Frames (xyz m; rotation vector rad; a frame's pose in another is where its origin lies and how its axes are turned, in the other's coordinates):
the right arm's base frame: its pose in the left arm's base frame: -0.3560 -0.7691 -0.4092 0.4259 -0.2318 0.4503
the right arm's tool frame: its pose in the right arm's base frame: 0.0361 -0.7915 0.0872 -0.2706 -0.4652 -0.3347
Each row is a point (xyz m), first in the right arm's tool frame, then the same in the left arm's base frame.
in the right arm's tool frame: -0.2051 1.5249 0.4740
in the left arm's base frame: -0.5286 -0.0782 0.0563
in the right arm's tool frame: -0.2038 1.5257 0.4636
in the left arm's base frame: -0.5214 -0.0749 0.0494
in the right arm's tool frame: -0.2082 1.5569 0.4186
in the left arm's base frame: -0.5002 -0.0327 0.0213
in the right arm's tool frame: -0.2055 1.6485 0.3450
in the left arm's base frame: -0.4606 0.0741 -0.0078
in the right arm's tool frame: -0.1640 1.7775 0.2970
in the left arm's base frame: -0.4084 0.2059 0.0157
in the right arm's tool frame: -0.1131 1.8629 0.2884
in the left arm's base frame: -0.3691 0.2847 0.0628
